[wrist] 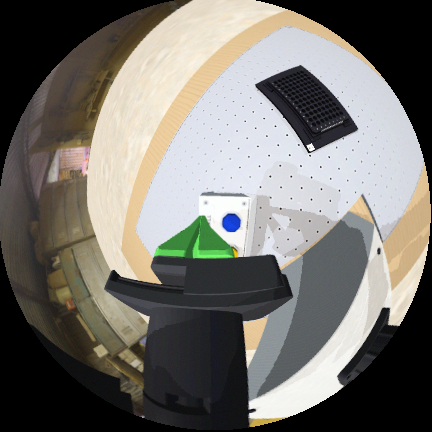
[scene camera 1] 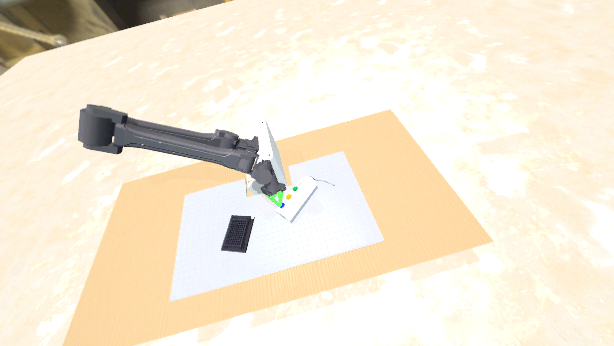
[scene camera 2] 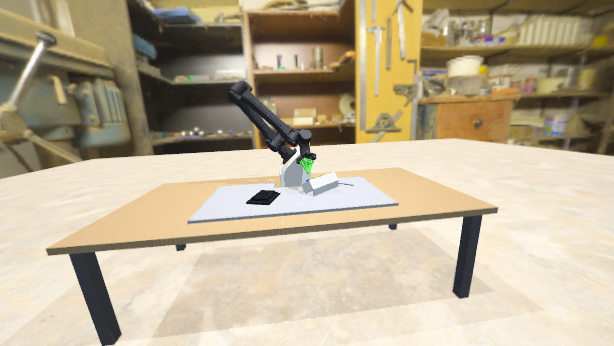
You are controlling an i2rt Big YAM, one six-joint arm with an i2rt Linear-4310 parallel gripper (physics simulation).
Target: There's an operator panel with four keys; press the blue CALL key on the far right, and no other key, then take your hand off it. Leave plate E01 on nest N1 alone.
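Frame: origin at the arm's base, x ahead, y left, z up, level; centimetres.
Seen in the pictures: gripper, between the fingertips: (wrist: 202, 219) (scene camera 1: 280, 206) (scene camera 2: 308, 173); arm's base, origin of its link: (scene camera 1: 253, 149) (scene camera 2: 290, 156).
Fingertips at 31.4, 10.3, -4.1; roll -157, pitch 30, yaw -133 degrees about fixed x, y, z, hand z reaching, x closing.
Pixels of each thing's top centre, then the offset from my fingertips to it, as dx, dy, dz. "pt": a spot on its surface instead. Level surfaces: height alone.
- white operator panel, centre of its top: (wrist: 209, 268) (scene camera 1: 295, 193) (scene camera 2: 320, 175) -5.7, +6.7, -2.7
- yellow key, centre of its top: (wrist: 225, 256) (scene camera 1: 288, 196) -5.5, +3.4, -3.6
- green key, centre of its top: (scene camera 1: 295, 187) -9.0, +6.9, -3.6
- black plate E01, centre of its top: (wrist: 308, 94) (scene camera 1: 236, 232) (scene camera 2: 263, 194) +4.6, -23.5, -8.4
- perforated light board, height of its surface: dz -11.0
- wooden table, height of its surface: dz -12.4
- thin cable, a spot on its surface: (scene camera 1: 326, 181) (scene camera 2: 346, 183) pt -12.6, +22.6, -10.3
The white operator panel (scene camera 1: 301, 201) (scene camera 2: 324, 185) (wrist: 225, 201) sits beside the arm's base. Its blue key (scene camera 1: 282, 205) (wrist: 231, 222) is at one end, with a yellow key (scene camera 1: 288, 197) (wrist: 235, 253) and a green key (scene camera 1: 295, 189) further along. The fourth key does not show clearly. My gripper (scene camera 1: 280, 204) (scene camera 2: 308, 172) (wrist: 202, 219) is shut and empty, its green tips pointing down. They appear slightly above the panel, beside the blue key in the wrist view; contact is not visible. The black plate E01 (scene camera 1: 238, 231) (scene camera 2: 264, 195) (wrist: 310, 100) lies on its black nest (scene camera 1: 234, 249) (wrist: 345, 137), apart from the gripper.
A perforated light board (scene camera 1: 330, 230) (scene camera 2: 370, 199) (wrist: 225, 110) lies on the wooden table (scene camera 1: 415, 200) (scene camera 2: 440, 200). The white arm base (scene camera 1: 272, 155) (scene camera 2: 292, 177) stands behind the panel. A thin cable (scene camera 1: 326, 181) (scene camera 2: 346, 184) leaves the panel's far end.
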